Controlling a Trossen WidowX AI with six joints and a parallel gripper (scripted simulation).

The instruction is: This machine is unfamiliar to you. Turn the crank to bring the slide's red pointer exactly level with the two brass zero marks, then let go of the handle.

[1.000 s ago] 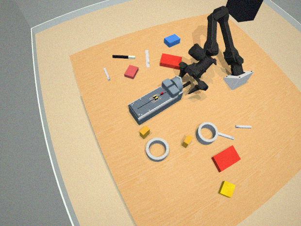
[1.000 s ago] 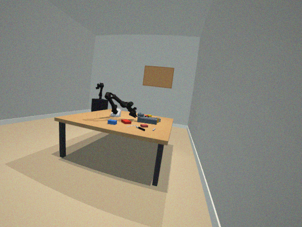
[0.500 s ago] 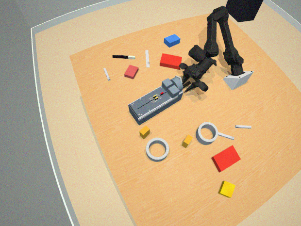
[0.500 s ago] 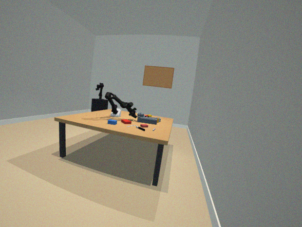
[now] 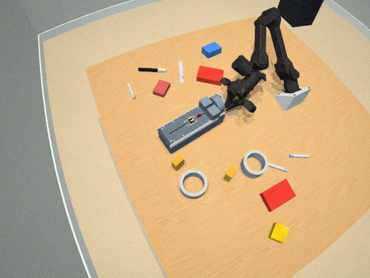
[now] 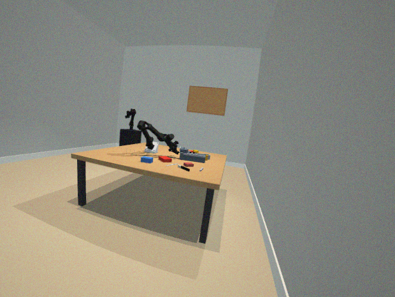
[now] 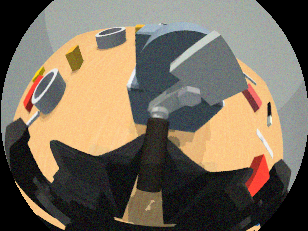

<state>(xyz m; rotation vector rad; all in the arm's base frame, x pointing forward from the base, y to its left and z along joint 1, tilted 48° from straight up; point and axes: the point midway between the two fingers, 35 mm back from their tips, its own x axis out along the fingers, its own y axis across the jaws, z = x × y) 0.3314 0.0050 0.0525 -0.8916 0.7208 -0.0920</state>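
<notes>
The red pointer lies 130 mm ahead of my gripper tip, 40 mm above it and 10 mm to the left of it. The rest, counted from my gripper tip: red block (230 mm to the right, 210 mm ahead, 30 mm below); then blue block (380 mm to the right, 130 mm behind, 20 mm below); then dark crank handle (20 mm behind, 20 mm above).
</notes>
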